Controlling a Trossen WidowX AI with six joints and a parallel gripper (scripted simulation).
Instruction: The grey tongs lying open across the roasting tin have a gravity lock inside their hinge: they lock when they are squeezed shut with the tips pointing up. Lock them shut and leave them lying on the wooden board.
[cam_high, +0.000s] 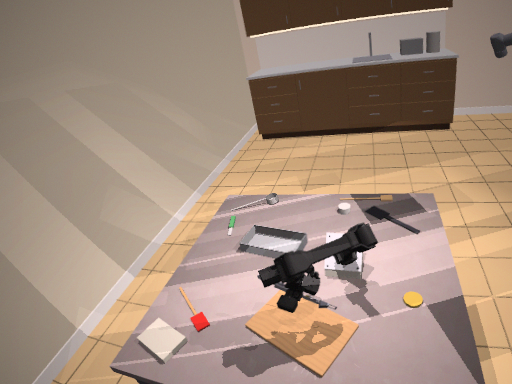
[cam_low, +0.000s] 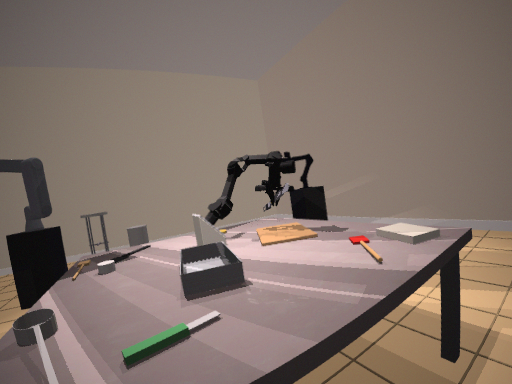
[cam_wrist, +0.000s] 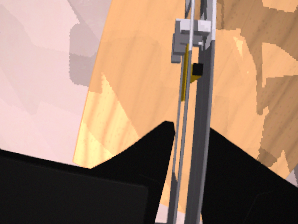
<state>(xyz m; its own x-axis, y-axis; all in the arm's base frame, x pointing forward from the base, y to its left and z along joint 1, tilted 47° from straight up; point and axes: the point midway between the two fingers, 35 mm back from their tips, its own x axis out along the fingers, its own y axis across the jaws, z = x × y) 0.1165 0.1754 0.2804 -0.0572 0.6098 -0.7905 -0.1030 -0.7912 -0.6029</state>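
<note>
My gripper tip is 130 mm above the wooden board, 20 mm to the right of it and 10 mm short of it. The rest, counted from my gripper tip: yellow disc 380 mm behind, 200 mm to the right, 130 mm below; red spatula 470 mm ahead, 140 mm below, 70 mm to the left; grey roasting tin 410 mm to the right, 280 mm ahead, 110 mm below.
</note>
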